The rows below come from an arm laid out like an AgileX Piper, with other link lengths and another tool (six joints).
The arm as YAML. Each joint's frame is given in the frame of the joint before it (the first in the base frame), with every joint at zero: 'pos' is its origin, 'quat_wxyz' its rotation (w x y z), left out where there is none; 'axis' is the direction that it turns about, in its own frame. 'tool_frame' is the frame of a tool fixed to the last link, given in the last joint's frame.
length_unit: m
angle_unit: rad
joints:
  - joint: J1
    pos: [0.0, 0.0, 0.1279]
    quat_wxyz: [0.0, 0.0, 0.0, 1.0]
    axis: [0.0, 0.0, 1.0]
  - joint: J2
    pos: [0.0, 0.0, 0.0]
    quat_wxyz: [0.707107, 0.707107, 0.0, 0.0]
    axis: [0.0, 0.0, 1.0]
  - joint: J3
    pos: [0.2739, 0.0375, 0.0]
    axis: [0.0, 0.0, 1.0]
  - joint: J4
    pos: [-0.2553, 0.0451, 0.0]
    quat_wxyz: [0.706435, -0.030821, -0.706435, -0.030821]
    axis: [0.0, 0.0, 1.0]
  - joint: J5
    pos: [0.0, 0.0, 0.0]
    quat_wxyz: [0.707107, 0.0, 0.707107, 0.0]
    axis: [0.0, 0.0, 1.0]
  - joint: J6
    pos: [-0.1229, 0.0, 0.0]
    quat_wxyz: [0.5, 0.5, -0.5, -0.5]
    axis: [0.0, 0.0, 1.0]
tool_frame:
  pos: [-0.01, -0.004, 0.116]
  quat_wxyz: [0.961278, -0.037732, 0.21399, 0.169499]
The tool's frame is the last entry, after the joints.
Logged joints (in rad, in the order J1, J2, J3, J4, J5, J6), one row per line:
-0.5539, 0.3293, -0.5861, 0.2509, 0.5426, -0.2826
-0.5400, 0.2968, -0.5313, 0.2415, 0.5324, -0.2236
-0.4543, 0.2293, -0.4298, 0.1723, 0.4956, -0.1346
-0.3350, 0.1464, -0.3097, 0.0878, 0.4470, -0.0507
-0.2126, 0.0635, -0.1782, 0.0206, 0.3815, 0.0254
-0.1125, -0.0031, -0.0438, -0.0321, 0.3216, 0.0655
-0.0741, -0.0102, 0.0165, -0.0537, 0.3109, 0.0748
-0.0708, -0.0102, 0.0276, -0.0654, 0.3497, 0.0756
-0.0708, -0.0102, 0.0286, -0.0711, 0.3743, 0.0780
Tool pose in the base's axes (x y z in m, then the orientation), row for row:
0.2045, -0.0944, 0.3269, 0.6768, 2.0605, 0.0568
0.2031, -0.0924, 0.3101, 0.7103, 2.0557, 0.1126
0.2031, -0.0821, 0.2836, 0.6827, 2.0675, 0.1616
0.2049, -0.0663, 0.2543, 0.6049, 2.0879, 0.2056
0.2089, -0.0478, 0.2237, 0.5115, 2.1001, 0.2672
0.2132, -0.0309, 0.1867, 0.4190, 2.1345, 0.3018
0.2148, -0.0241, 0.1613, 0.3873, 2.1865, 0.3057
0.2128, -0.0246, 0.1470, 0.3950, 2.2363, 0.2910
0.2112, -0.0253, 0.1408, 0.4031, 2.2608, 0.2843
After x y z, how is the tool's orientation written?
As a rotation vector, in radians.
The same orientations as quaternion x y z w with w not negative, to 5 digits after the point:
0.27583, 0.83976, 0.02315, 0.46711
0.28901, 0.83643, 0.04581, 0.46343
0.27748, 0.84032, 0.06568, 0.46103
0.24585, 0.84859, 0.08356, 0.46095
0.20812, 0.85448, 0.10872, 0.46340
0.16987, 0.86535, 0.12235, 0.45535
0.15558, 0.87834, 0.12280, 0.43502
0.15710, 0.88945, 0.11574, 0.41328
0.15950, 0.89455, 0.11249, 0.40209

